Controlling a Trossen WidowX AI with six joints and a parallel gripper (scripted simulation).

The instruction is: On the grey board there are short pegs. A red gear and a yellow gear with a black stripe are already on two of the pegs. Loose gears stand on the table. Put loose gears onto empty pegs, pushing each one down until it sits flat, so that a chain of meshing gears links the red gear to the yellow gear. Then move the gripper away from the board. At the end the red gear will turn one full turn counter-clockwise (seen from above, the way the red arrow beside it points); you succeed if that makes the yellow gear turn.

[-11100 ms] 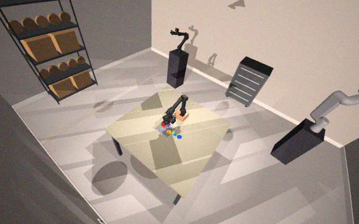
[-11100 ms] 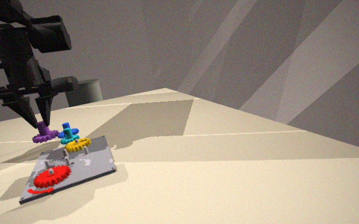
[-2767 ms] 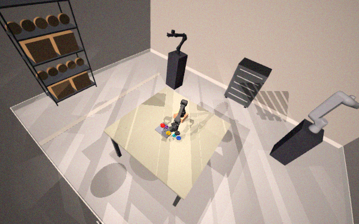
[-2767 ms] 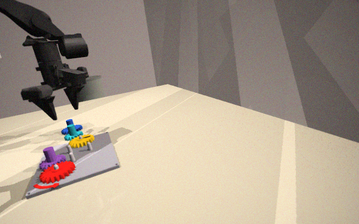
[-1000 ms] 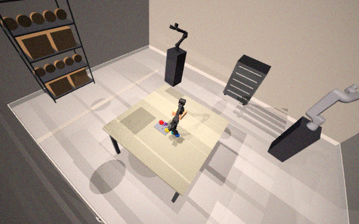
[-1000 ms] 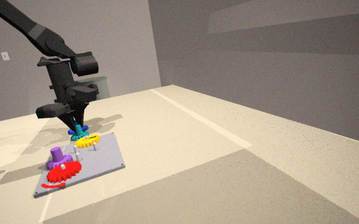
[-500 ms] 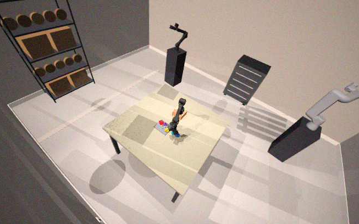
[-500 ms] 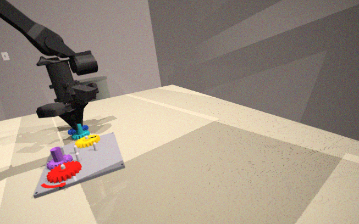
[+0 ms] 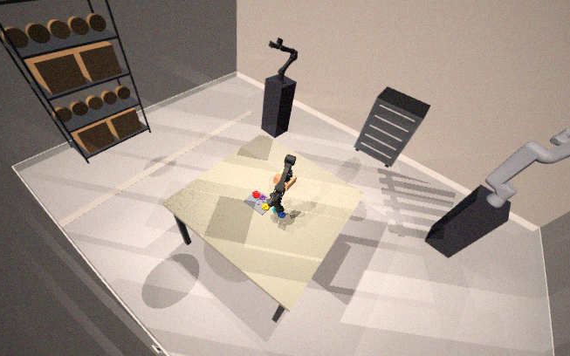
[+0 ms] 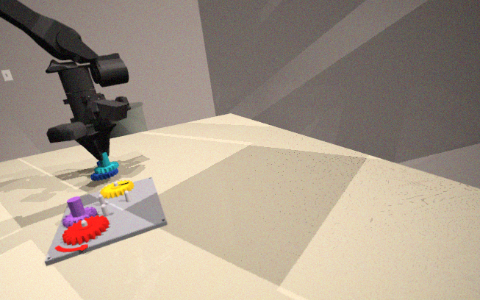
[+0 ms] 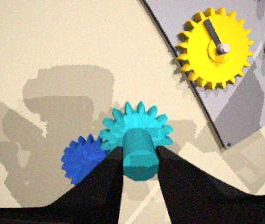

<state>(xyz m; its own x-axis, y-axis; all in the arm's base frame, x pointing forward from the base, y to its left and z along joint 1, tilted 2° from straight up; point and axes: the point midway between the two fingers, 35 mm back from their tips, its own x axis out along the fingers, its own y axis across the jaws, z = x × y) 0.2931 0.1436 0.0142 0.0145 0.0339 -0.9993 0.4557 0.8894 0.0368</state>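
The grey board is 160 mm to the right of my gripper tip, 50 mm below it and 30 mm ahead of it. Also, from my gripper tip: yellow gear: 90 mm to the right, 40 mm below, 30 mm ahead; then teal gear: 10 mm below; then blue gear: 60 mm to the left, 40 mm below, 20 mm behind.
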